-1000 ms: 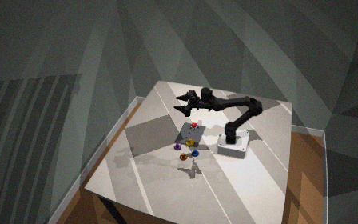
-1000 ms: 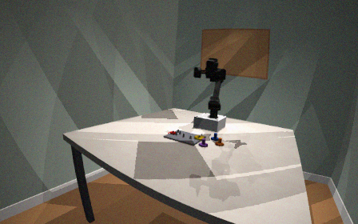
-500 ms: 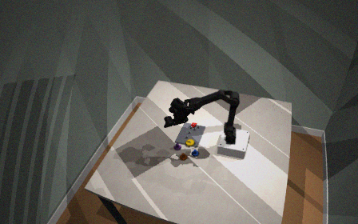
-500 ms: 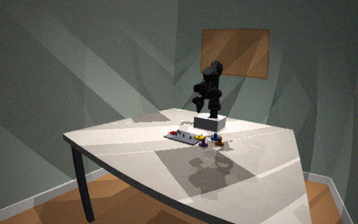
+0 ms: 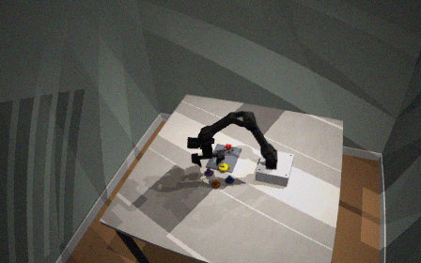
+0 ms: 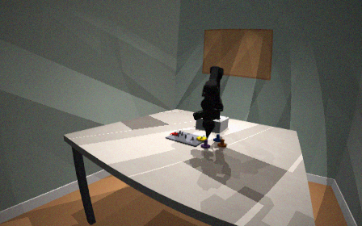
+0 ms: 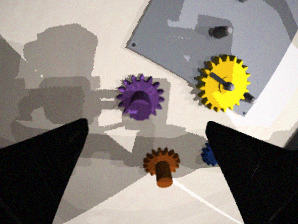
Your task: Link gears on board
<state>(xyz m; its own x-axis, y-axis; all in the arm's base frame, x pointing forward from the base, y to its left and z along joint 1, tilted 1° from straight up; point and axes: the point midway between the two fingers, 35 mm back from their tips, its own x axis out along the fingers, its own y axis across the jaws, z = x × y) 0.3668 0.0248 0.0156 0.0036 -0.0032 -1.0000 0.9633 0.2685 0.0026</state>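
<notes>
Now: the purple gear 50 mm below my gripper tip and 10 mm ahead of it. Round my gripper tip: orange gear 90 mm to the left, 50 mm below, 50 mm behind; blue gear 130 mm behind, 50 mm below, 40 mm to the left; red gear 220 mm to the right, 80 mm behind, 50 mm below.
</notes>
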